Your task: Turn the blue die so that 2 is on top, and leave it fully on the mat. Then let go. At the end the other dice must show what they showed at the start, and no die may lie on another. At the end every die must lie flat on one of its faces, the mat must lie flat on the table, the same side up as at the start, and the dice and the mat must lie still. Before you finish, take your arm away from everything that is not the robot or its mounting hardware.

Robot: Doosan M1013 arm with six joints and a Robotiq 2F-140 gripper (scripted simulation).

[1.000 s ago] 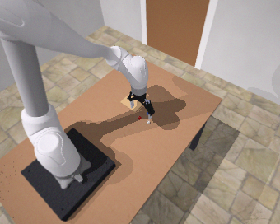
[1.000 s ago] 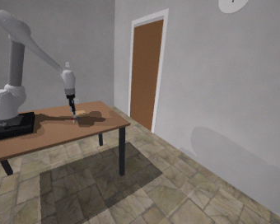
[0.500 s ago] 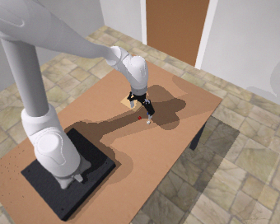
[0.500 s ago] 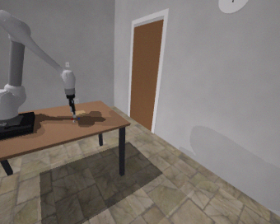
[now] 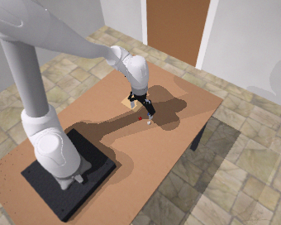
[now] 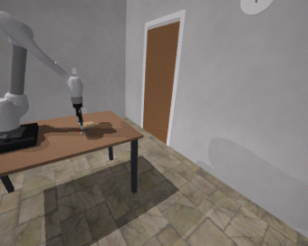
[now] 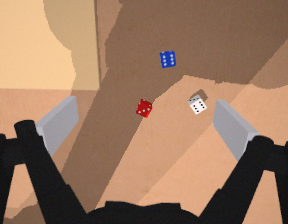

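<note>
My gripper is now 20 mm past the red die and 60 mm above it. The rest, counted from my hand: blue die 50 mm ahead, 20 mm to the right, 60 mm below; then white die 10 mm behind, 70 mm to the right, 60 mm below; then tan mat 70 mm ahead, 130 mm to the left, 60 mm below.
</note>
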